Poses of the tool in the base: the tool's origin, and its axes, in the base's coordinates. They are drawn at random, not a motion.
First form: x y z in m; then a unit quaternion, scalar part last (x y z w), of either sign.
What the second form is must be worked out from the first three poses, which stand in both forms.
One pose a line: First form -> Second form
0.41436, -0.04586, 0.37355, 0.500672, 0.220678, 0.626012, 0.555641 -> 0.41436, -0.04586, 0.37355, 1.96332, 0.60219, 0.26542, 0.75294
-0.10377, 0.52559, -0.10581, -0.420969, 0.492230, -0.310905, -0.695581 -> -0.10377, 0.52559, -0.10581, 1.60314, 0.58594, -0.68513, 0.43275
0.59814, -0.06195, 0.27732, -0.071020, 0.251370, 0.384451, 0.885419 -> 0.59814, -0.06195, 0.27732, 0.96680, -0.15280, 0.54082, 0.82714
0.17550, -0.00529, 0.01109, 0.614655, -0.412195, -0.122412, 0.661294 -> 0.17550, -0.00529, 0.01109, 1.69651, 0.81940, -0.54950, -0.16319
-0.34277, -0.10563, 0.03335, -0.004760, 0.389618, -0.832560, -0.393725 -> -0.34277, -0.10563, 0.03335, 2.33223, 0.00518, -0.42385, 0.90572
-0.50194, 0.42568, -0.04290, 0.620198, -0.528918, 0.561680, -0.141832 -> -0.50194, 0.42568, -0.04290, 2.85697, -0.62653, 0.53432, -0.56742
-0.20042, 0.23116, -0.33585, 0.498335, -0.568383, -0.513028, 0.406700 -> -0.20042, 0.23116, -0.33585, 2.30391, 0.54549, -0.62216, -0.56157
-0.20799, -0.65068, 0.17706, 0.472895, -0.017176, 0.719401, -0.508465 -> -0.20799, -0.65068, 0.17706, 2.07479, -0.54919, 0.01995, -0.83546
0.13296, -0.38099, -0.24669, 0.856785, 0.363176, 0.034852, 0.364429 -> 0.13296, -0.38099, -0.24669, 2.39555, 0.92006, 0.39000, 0.03743
